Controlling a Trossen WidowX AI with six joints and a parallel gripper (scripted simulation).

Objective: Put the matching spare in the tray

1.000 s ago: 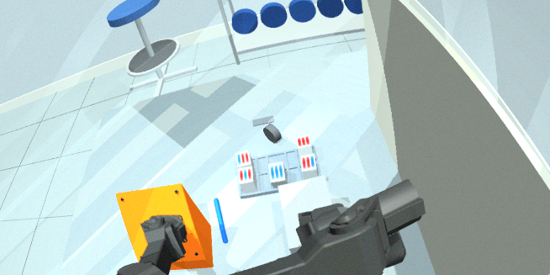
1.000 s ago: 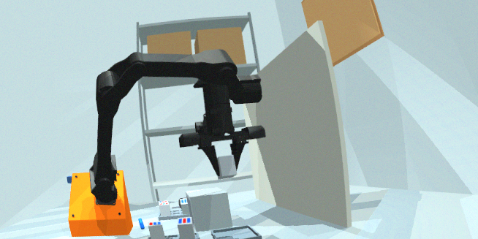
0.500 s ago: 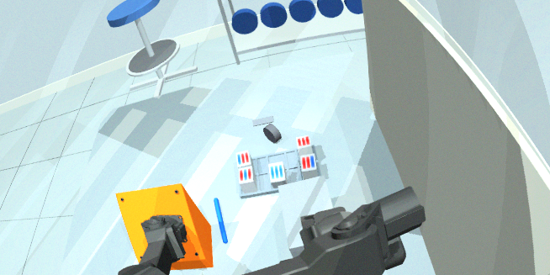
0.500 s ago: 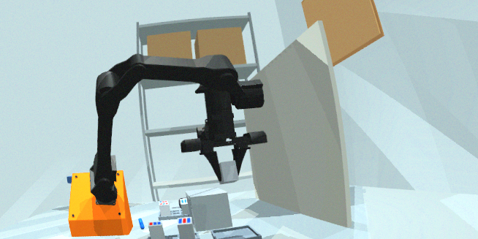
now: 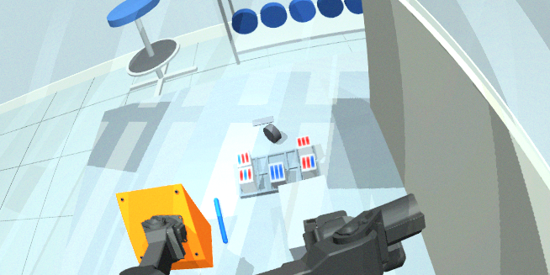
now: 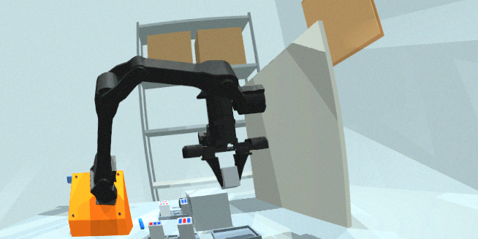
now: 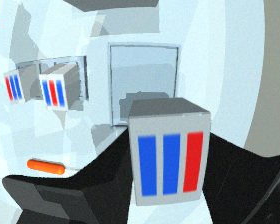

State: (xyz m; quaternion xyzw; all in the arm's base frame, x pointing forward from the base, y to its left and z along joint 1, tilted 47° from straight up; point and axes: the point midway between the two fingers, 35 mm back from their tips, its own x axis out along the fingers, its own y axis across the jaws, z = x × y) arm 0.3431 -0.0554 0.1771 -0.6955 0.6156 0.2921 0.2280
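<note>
Right now my gripper tip is 120 mm above the dark tray and 10 mm past it. Round my gripper tip: beige panel 210 mm to the left, 190 mm ahead, 100 mm above; then mounted unit 200 mm to the left, 80 mm below, 50 mm behind; then spare 30 mm above.
</note>
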